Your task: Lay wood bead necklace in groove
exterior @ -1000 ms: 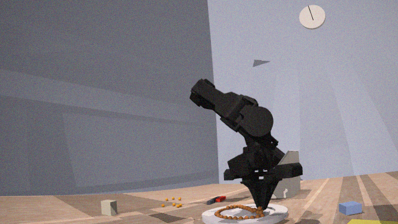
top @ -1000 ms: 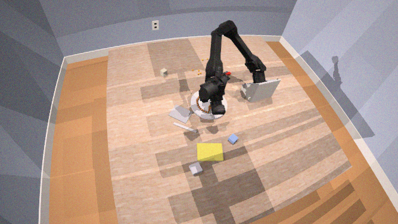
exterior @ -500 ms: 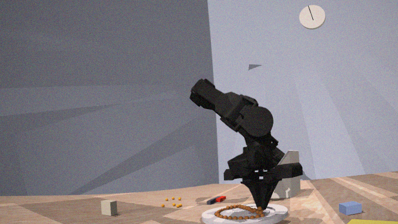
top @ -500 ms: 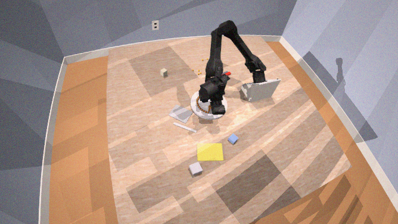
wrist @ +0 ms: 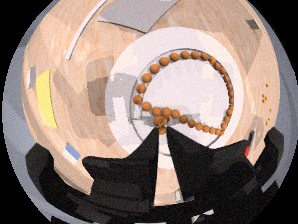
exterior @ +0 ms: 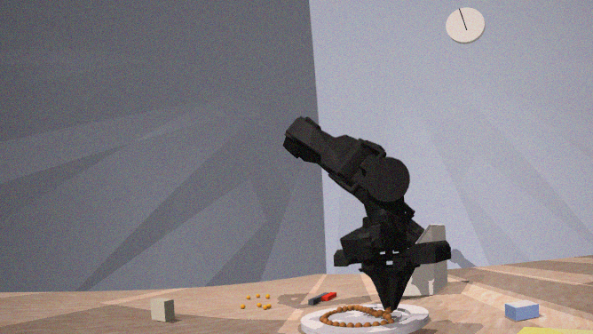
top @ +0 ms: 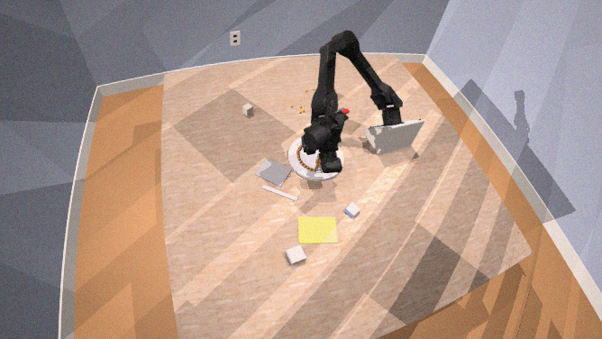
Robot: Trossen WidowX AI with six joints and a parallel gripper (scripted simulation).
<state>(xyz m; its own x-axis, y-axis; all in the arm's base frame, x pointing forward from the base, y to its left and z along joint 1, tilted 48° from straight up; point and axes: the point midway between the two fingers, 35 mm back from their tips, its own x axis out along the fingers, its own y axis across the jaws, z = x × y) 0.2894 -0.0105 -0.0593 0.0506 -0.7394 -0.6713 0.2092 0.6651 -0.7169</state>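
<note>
Now: the grey sheet 170 mm ahead of my gripper tip, 20 mm to the right of it and 20 mm below it. Round my gripper tip: yellow sheet 100 mm ahead, 220 mm to the left, 20 mm below; then blue block 30 mm behind, 190 mm to the left, 10 mm below; then stick 180 mm ahead, 70 mm to the left, 20 mm below.
</note>
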